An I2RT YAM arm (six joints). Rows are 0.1 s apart.
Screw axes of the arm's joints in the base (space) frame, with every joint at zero. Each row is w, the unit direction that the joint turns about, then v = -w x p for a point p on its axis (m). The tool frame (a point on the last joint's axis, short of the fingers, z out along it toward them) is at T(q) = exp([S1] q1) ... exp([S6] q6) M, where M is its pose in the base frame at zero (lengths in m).
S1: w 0 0 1 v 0 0 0
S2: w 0 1 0 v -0.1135 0 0.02
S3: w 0 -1 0 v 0.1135 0 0.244
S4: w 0 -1 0 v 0.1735 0 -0.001
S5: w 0 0 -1 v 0 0.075 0
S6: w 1 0 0 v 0 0.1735 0
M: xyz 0.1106 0 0.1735 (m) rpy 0 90 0 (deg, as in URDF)
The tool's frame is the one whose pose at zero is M.
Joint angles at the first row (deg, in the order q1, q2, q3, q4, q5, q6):
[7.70, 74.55, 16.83, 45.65, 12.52, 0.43]
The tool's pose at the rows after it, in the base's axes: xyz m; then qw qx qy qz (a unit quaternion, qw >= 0):
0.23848 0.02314 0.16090 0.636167 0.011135 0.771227 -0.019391
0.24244 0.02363 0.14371 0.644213 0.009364 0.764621 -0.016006
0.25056 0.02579 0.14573 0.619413 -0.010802 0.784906 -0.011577
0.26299 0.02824 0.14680 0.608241 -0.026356 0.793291 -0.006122
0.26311 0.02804 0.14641 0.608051 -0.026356 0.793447 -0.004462
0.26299 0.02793 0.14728 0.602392 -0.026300 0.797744 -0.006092
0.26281 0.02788 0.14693 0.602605 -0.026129 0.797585 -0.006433
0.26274 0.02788 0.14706 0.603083 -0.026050 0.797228 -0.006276
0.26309 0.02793 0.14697 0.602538 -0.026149 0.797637 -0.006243
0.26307 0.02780 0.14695 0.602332 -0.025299 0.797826 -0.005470
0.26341 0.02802 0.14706 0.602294 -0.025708 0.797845 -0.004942
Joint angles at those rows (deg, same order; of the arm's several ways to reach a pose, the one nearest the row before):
[6.92, 78.36, 15.67, 51.60, 9.32, 0.90]
[6.86, 86.37, 14.35, 62.15, 8.85, 0.81]
[6.86, 85.45, 17.19, 54.72, 6.94, -0.19]
[6.85, 87.29, 20.39, 51.77, 5.33, -1.04]
[6.77, 87.42, 20.38, 51.88, 5.10, -0.94]
[6.77, 86.76, 20.67, 50.11, 5.25, -0.97]
[6.77, 86.84, 20.59, 50.30, 5.29, -0.98]
[6.77, 86.81, 20.57, 50.36, 5.28, -0.97]
[6.77, 86.89, 20.65, 50.27, 5.27, -0.97]
[6.74, 86.87, 20.65, 50.23, 5.23, -0.84]
[6.77, 86.92, 20.74, 50.18, 5.18, -0.83]

